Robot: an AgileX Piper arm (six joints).
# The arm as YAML. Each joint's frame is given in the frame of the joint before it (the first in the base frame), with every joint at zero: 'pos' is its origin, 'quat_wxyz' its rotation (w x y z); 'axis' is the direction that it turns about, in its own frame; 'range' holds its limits. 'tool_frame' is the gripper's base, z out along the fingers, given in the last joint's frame.
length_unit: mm
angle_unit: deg
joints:
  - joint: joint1
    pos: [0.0, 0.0, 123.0]
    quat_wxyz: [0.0, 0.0, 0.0, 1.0]
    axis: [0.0, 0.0, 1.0]
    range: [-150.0, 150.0]
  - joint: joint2
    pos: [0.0, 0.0, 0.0]
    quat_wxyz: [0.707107, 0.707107, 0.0, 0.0]
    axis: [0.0, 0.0, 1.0]
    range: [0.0, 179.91]
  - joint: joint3
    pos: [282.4, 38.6, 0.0]
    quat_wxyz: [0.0, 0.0, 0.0, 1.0]
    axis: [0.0, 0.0, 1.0]
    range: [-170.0, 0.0]
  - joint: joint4
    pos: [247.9, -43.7, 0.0]
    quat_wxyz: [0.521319, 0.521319, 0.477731, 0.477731]
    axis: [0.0, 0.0, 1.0]
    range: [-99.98, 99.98]
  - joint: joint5
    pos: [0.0, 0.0, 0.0]
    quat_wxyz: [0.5, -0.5, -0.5, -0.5]
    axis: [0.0, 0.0, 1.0]
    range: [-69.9, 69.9]
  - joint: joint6
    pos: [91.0, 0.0, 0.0]
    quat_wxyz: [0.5, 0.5, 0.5, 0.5]
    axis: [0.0, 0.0, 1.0]
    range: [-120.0, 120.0]
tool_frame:
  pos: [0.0, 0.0, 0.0]
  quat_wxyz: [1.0, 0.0, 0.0, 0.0]
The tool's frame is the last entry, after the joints.
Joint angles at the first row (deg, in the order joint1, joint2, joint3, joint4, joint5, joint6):
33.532, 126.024, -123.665, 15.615, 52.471, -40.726
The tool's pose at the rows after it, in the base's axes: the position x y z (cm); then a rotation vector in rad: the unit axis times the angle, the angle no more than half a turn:
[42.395, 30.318, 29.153, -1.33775, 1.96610, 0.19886]
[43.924, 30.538, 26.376, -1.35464, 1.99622, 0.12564]
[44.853, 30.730, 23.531, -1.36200, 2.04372, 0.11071]
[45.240, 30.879, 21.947, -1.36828, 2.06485, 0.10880]
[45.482, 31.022, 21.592, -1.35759, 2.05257, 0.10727]
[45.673, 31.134, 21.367, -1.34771, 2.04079, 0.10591]
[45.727, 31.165, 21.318, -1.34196, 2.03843, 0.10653]
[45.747, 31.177, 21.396, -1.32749, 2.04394, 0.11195]
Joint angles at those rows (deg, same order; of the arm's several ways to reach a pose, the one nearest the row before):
34.121, 129.869, -129.407, 10.682, 51.387, -37.717
33.894, 134.394, -132.069, 6.922, 51.164, -36.728
33.646, 137.938, -132.962, 5.933, 50.931, -35.821
33.574, 139.765, -133.180, 5.796, 50.520, -35.639
33.574, 140.344, -133.299, 5.796, 49.130, -35.639
33.574, 140.750, -133.383, 5.796, 47.929, -35.639
33.574, 140.841, -133.383, 5.796, 47.538, -35.500
33.574, 140.845, -133.519, 5.796, 47.463, -34.788

